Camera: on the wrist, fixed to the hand. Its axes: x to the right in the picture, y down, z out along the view.
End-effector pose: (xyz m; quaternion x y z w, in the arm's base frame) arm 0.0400 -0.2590 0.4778 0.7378 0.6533 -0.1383 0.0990
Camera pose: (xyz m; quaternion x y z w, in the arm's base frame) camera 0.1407 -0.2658 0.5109 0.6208 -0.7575 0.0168 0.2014
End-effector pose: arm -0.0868 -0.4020 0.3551 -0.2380 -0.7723 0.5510 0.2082
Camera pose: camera -0.0465 -0.3506 0.2713 0.7019 -0.2325 -0.2273 0.6337
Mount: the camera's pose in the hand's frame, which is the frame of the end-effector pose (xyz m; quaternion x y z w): -0.0065 0.0995 -0.0365 -0.0067 0.1083 -0.9939 0.0192
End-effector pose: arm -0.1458 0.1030 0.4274 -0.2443 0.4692 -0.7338 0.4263
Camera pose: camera -0.1307 0.1066 0.3224 0.3944 0.1827 0.4611 0.7736
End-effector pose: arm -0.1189 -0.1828 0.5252 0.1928 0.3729 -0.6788 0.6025
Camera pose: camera -0.0288 -0.1511 0.4789 0.2974 -0.2686 0.5885 0.7022
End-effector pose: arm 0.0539 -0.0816 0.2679 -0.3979 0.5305 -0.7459 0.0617
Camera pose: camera 0.0014 -0.0939 0.1764 0.4546 0.3736 0.1152 0.8003
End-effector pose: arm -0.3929 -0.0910 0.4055 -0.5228 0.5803 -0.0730 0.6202
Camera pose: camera -0.4754 -0.0630 0.3448 0.5830 0.4408 0.6705 0.1270
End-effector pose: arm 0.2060 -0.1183 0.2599 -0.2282 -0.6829 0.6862 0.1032
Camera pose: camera 0.2452 -0.0933 0.1644 0.5994 -0.2333 -0.1187 0.7565
